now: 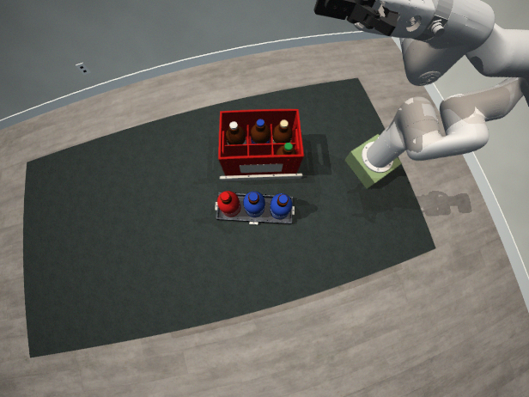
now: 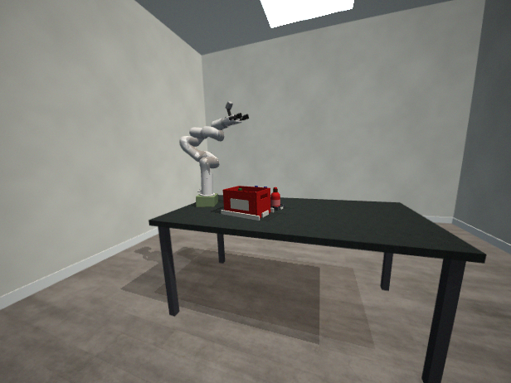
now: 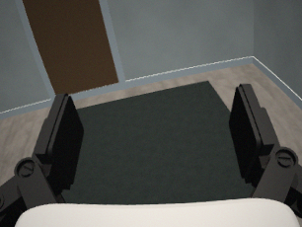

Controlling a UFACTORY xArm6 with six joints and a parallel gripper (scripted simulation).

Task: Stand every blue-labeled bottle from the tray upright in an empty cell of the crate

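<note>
The red-labeled bottle lies 590 mm below my hand, 210 mm ahead of it and 50 mm to the left of it. Round my hand: crate (590 mm below, 110 mm to the right, 30 mm ahead); grey tray (660 mm below, 130 mm ahead, 90 mm to the left).
</note>
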